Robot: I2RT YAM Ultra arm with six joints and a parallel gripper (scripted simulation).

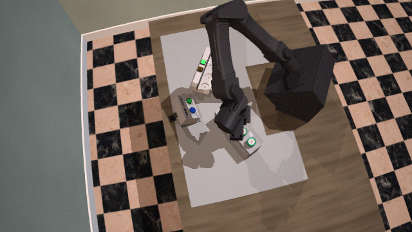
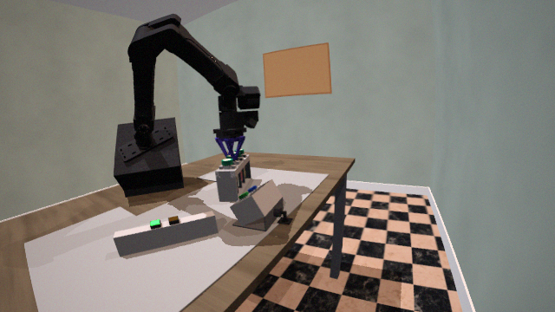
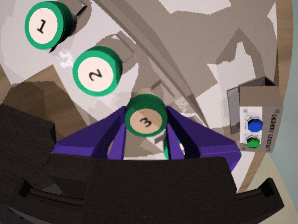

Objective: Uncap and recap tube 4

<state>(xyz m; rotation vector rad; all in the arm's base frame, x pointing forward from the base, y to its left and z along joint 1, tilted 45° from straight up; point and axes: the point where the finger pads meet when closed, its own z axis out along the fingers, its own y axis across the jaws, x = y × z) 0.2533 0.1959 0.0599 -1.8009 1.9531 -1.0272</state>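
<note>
Now: hand right at the cap 3. Round my hand: cap 2: 20 mm behind, 50 mm to the left; then green ready key: 160 mm ahead, 140 mm to the right, 50 mm below; then blue cycle key: 150 mm ahead, 90 mm to the right, 50 mm below.
</note>
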